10 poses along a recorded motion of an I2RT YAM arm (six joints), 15 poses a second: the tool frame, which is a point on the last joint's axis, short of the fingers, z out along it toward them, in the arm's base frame.
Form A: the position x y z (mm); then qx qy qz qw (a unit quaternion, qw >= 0).
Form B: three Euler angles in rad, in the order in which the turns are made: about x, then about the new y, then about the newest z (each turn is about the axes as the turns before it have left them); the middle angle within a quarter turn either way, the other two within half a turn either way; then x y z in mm. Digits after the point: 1 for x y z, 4 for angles.
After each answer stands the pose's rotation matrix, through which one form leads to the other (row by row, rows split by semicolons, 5 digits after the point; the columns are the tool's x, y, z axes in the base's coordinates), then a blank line. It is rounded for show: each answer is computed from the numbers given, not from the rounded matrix.
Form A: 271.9 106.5 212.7 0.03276 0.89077 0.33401 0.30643
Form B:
-2.3683 0.6038 2.9629 271.9 106.5 212.7
-0.81006 -0.14634 0.56780; 0.26306 0.77473 0.57497; -0.52403 0.61513 -0.58908

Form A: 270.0 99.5 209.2 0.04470 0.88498 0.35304 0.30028
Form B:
-2.3325 0.5981 2.9801 270.0 99.5 209.2
-0.81567 -0.13291 0.56305; 0.29114 0.74673 0.59803; -0.49993 0.65172 -0.57039

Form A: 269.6 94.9 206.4 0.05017 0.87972 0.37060 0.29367
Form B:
-2.2969 0.5870 2.9855 269.6 94.9 206.4
-0.82248 -0.12940 0.55387; 0.30594 0.72028 0.62257; -0.47950 0.68151 -0.55283

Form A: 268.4 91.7 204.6 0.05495 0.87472 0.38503 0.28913
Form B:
-2.2669 0.5801 2.9897 268.4 91.7 204.6
-0.82677 -0.12652 0.54813; 0.31878 0.69746 0.64181; -0.46350 0.70536 -0.53631

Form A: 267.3 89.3 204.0 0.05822 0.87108 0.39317 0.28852
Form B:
-2.2486 0.5805 2.9910 267.3 89.3 204.0
-0.82673 -0.12545 0.54843; 0.32830 0.68405 0.65137; -0.45687 0.71856 -0.52435

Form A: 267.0 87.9 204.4 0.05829 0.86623 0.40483 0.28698
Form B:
-2.2206 0.5756 2.9843 267.0 87.9 204.4
-0.82849 -0.13137 0.54438; 0.33334 0.66543 0.66790; -0.44999 0.73481 -0.50751

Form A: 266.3 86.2 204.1 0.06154 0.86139 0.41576 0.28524
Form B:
-2.1959 0.5735 2.9848 266.3 86.2 204.1
-0.82970 -0.13116 0.54258; 0.34320 0.64671 0.68116; -0.44023 0.75137 -0.49156

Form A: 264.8 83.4 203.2 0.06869 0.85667 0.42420 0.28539
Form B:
-2.1775 0.5791 2.9924 264.8 83.4 203.2
-0.82767 -0.12444 0.54725; 0.35982 0.63067 0.68760; -0.43070 0.76601 -0.47721

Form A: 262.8 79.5 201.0 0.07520 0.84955 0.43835 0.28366
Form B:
-2.1456 0.5798 2.9965 262.8 79.5 201.0
-0.82776 -0.12091 0.54789; 0.37646 0.60439 0.70214; -0.41604 0.78746 -0.45477

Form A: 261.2 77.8 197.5 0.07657 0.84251 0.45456 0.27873
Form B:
-2.1086 0.5696 2.9934 261.2 77.8 197.5
-0.83289 -0.12438 0.53928; 0.38242 0.57503 0.72326; -0.40005 0.80863 -0.43137

